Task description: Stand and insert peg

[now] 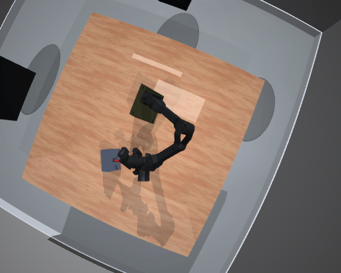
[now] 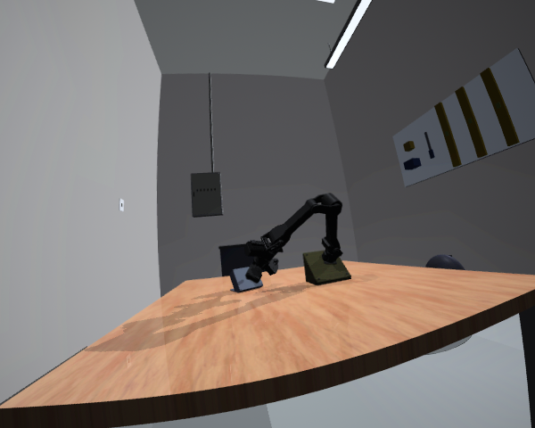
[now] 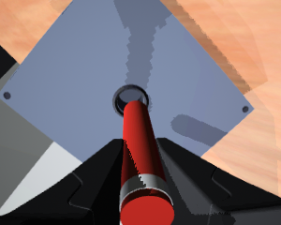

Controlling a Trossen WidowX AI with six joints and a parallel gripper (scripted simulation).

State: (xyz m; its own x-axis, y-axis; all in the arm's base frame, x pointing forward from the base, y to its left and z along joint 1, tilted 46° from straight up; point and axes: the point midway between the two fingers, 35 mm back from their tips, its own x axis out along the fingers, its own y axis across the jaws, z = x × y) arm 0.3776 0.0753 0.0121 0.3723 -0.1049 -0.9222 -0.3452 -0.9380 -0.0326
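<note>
The grey sloped panel is 6 cm to the right of my gripper tip, 4 cm below it and 3 cm ahead of it. Also, from my gripper tip: red peg: 1 cm to the left, 1 cm behind, 1 cm above.
</note>
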